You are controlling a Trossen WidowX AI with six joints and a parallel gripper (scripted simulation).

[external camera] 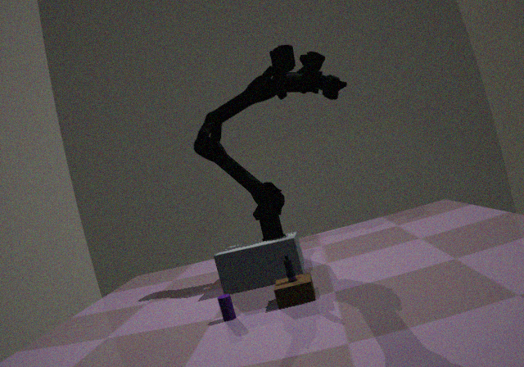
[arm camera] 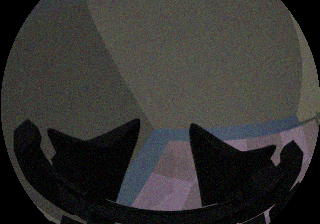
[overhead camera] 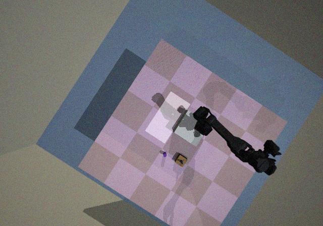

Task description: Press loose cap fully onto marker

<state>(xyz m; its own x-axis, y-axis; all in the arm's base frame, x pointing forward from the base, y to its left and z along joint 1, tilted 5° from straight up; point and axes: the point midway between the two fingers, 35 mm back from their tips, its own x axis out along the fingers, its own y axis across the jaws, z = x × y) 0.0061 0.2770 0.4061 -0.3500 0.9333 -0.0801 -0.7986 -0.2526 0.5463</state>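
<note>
Right now my gripper tip is 470 mm to the left of the purple cap, 460 mm above it and 370 mm short of it. The rest, counted from my gripper tip: brown holder block (460 mm below, 360 mm ahead, 320 mm to the right).
</note>
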